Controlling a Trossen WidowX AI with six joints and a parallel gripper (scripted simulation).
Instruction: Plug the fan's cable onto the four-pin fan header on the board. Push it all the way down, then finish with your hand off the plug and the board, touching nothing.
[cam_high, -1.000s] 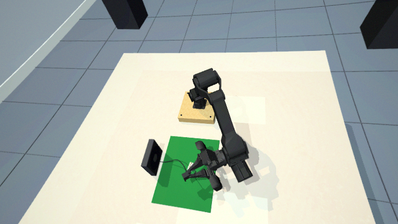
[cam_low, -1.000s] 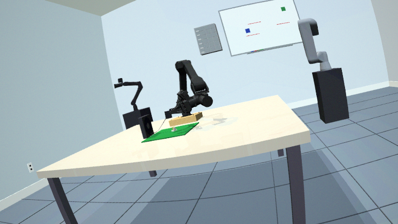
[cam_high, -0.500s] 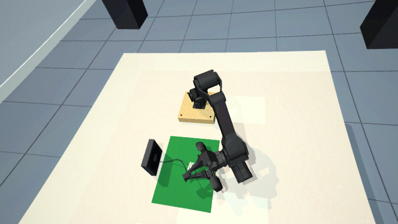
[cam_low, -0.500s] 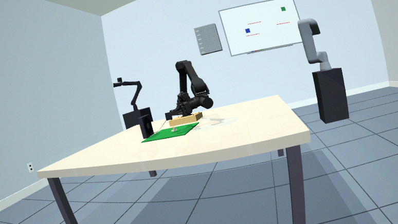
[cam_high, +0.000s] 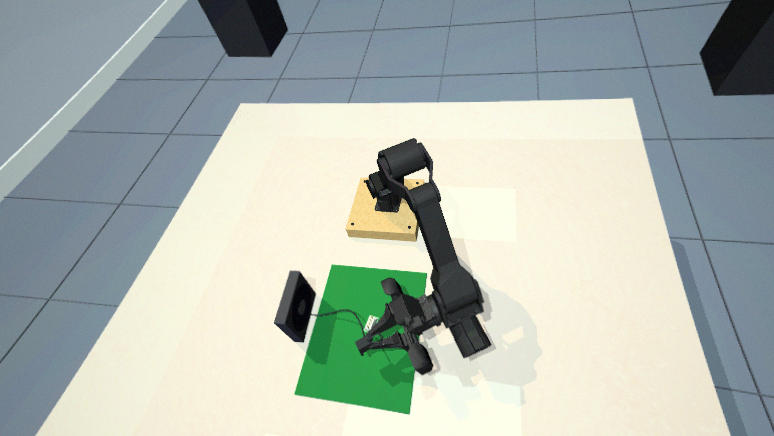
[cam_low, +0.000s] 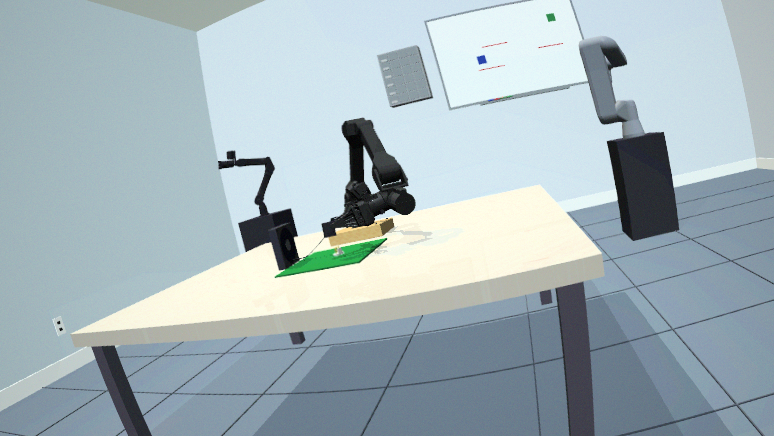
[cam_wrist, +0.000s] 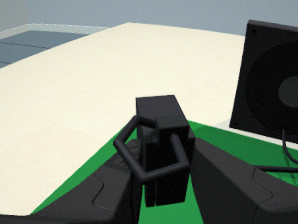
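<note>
Right now my gripper tip is 90 mm above the white four-pin fan header, 60 mm past it and 30 mm to the left of it. Also, from my gripper tip: green board: 110 mm below, 50 mm behind, 40 mm to the right; then black plug: 10 mm below; then black fan: 180 mm to the right, 60 mm behind, 30 mm below.
</note>
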